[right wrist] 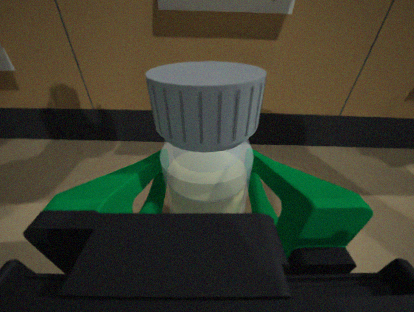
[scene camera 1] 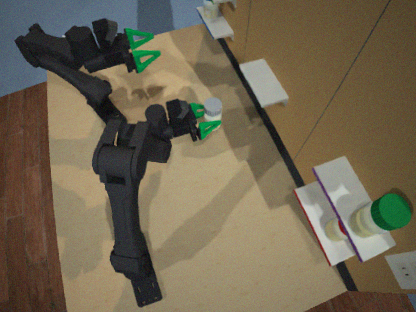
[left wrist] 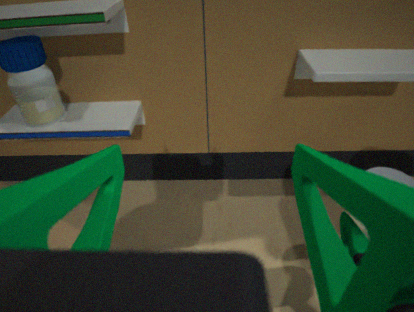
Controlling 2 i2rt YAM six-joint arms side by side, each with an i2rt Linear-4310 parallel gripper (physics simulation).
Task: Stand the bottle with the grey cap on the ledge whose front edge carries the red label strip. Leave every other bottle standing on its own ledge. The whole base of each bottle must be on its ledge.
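Frame: origin at the left arm's base, x right, y ahead, z up, level; millimetres.
Where they show: left gripper, fingertip midpoint: (scene camera 1: pixel 156 44) (left wrist: pixel 207 156); right gripper, fingertip midpoint: (right wrist: pixel 206 155) (scene camera 1: pixel 217 115); left arm's base, link origin: (scene camera 1: pixel 106 111); right arm's base, link origin: (scene camera 1: pixel 141 268).
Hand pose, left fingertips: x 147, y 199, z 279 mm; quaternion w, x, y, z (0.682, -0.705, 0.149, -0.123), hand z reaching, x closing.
Observation:
Things, the pixels of their centre, and the offset from my left fingertips. "spot": a spot on its surface instead.
- bottle with the grey cap, body centre: (right wrist: pixel 206 160) (scene camera 1: pixel 212 114) dx +202, dy +29, dz -173 mm
- ledge with the red label strip, body centre: (scene camera 1: pixel 325 220) dx +643, dy -3, dz -125 mm
- red-capped bottle, body centre: (scene camera 1: pixel 344 226) dx +674, dy -10, dz -67 mm
- purple-strip ledge, surface spot: (scene camera 1: pixel 332 172) spot: dx +571, dy +19, dz +21 mm
- green-capped bottle, body centre: (scene camera 1: pixel 376 217) dx +676, dy -25, dz +73 mm
- plain white ledge, body centre: (left wrist: pixel 369 64) (scene camera 1: pixel 263 81) dx +276, dy +154, dz -55 mm
- blue-capped bottle, body centre: (left wrist: pixel 32 82) (scene camera 1: pixel 210 3) dx -119, dy +320, dz -67 mm
- blue-strip ledge, body centre: (left wrist: pixel 67 119) (scene camera 1: pixel 214 20) dx -92, dy +312, dz -125 mm
- green-strip ledge, body centre: (left wrist: pixel 30 14) dx -92, dy +312, dz +15 mm
The bottle with the grey cap (scene camera 1: pixel 213 106) (right wrist: pixel 206 107) is upright between the fingers of my right gripper (scene camera 1: pixel 211 118) (right wrist: pixel 206 155), which is shut on it above the table. Part of its cap (left wrist: pixel 392 175) shows behind a finger in the left wrist view. The ledge with the red label strip (scene camera 1: pixel 309 204) is on the wall at the lower right of scene camera 1; a red-capped bottle (scene camera 1: pixel 334 229) stands on it, partly hidden by the purple-strip ledge (scene camera 1: pixel 332 172). My left gripper (scene camera 1: pixel 156 44) (left wrist: pixel 207 156) is open and empty, at the upper left of scene camera 1.
A green-capped bottle (scene camera 1: pixel 392 211) stands on the purple-strip ledge. A plain white ledge (scene camera 1: pixel 263 82) (left wrist: pixel 360 65) (right wrist: pixel 225 4) is on the wall. A blue-capped bottle (left wrist: pixel 35 92) stands on the blue-strip ledge (left wrist: pixel 100 117) (scene camera 1: pixel 218 27), below the green-strip ledge (left wrist: pixel 60 11).

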